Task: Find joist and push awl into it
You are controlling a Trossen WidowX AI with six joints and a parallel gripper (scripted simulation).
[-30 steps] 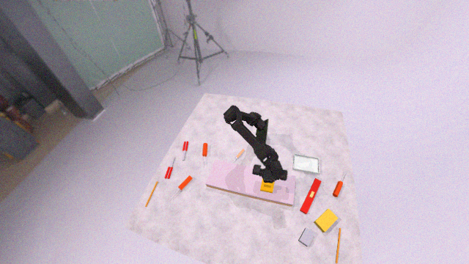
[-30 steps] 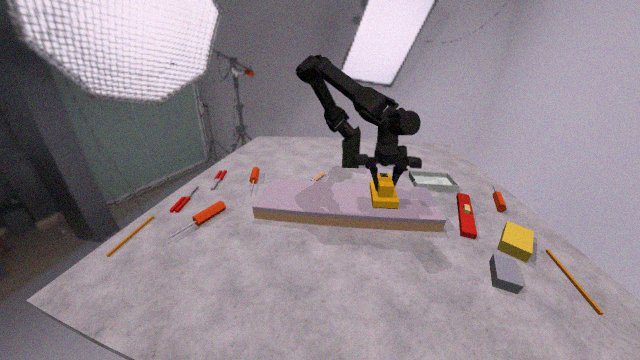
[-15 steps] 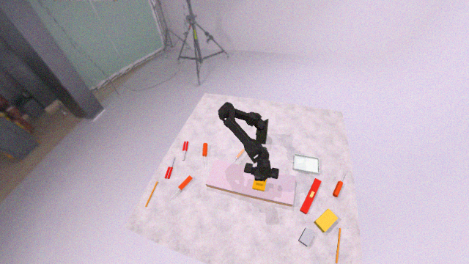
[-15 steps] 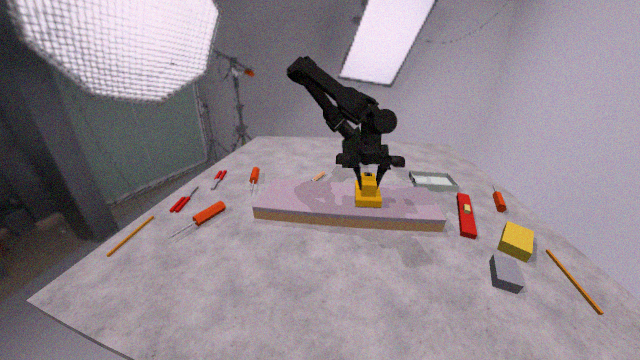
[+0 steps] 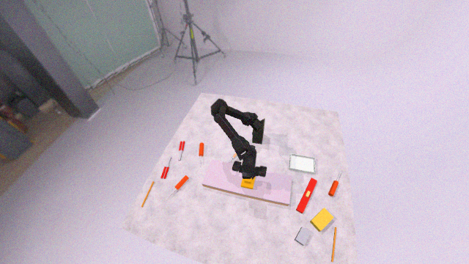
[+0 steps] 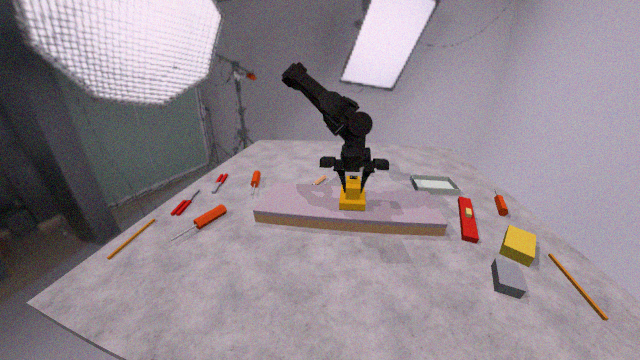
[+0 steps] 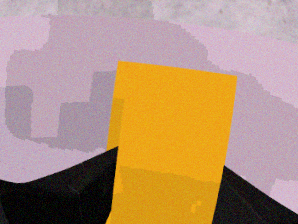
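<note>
Right now my gripper tip is 30 cm to the right of the white tray, 24 cm past it and 5 cm above it. Round my gripper tip: awl 15 cm to the right, 15 cm behind, 6 cm below; then stud finder 2 cm behind, 2 cm above; then red level 36 cm to the left, 5 cm below, 3 cm behind.
</note>
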